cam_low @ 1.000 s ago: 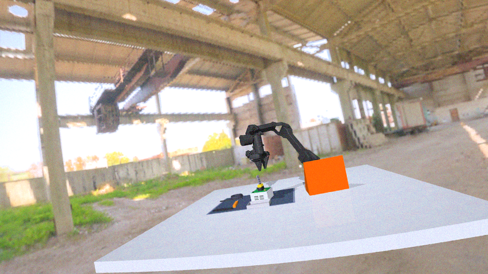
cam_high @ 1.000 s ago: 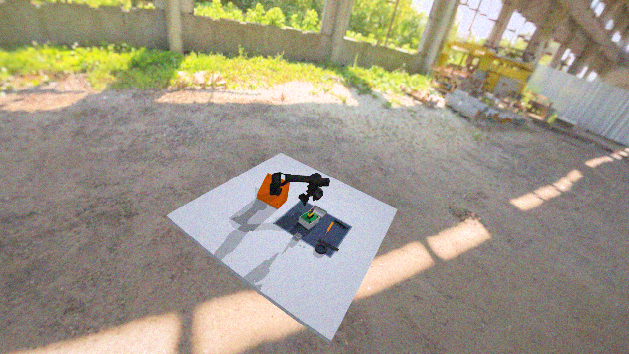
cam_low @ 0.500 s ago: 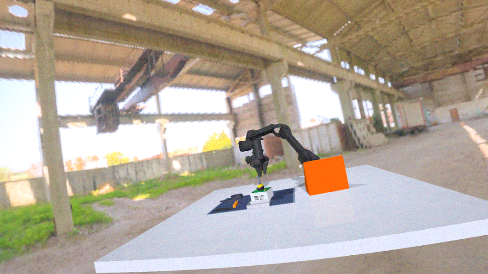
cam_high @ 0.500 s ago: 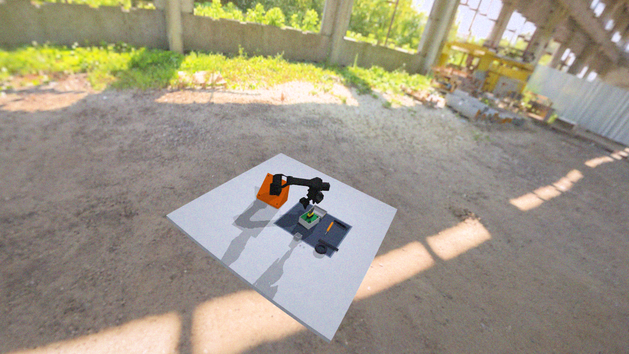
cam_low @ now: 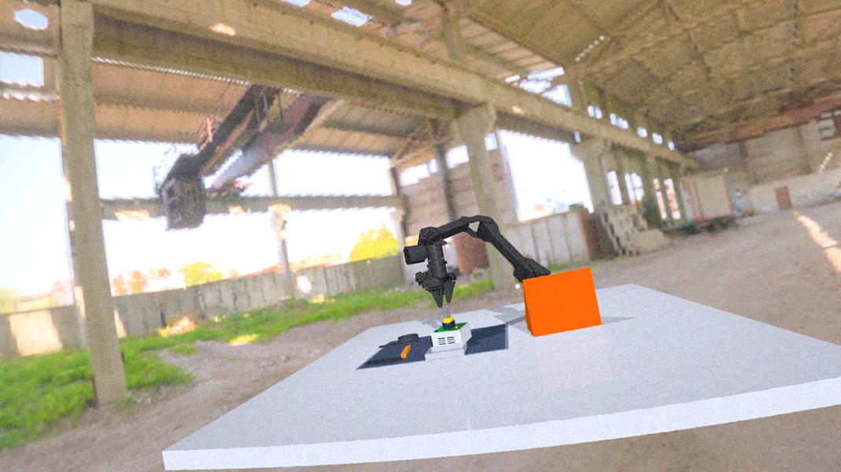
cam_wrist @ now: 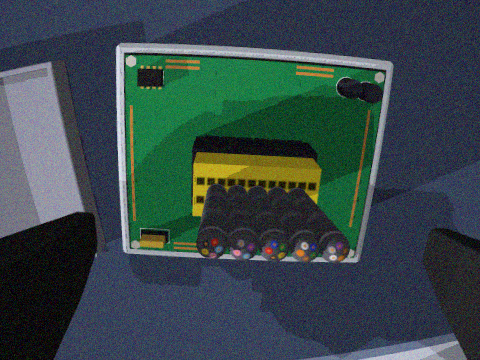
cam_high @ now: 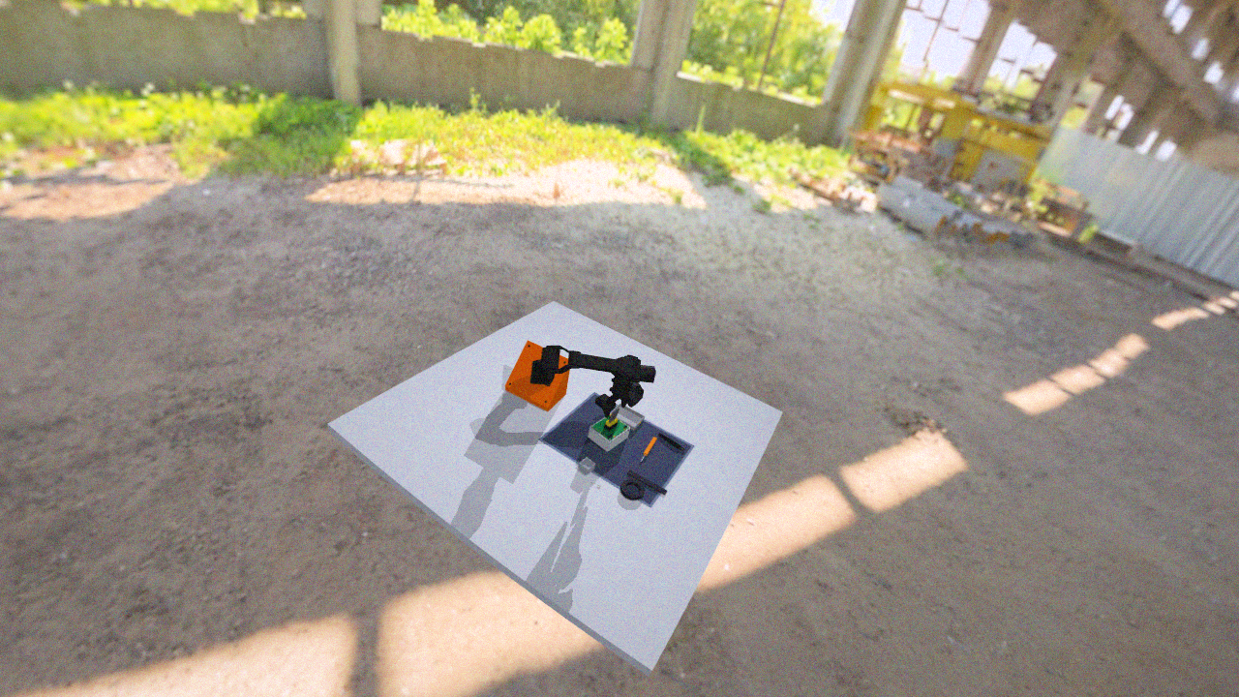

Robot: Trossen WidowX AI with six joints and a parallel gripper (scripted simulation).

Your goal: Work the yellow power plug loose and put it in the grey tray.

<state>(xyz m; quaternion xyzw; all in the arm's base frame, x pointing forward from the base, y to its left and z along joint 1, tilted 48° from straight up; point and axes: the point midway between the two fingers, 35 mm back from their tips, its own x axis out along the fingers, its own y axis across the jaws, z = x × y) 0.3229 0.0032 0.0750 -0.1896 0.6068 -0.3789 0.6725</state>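
Right now the yellow power plug is 5 cm below my gripper tip. The rest, counted from my gripper tip: dark mat: 13 cm below, 5 cm ahead; black rod: 21 cm ahead, 13 cm below, 12 cm to the right.
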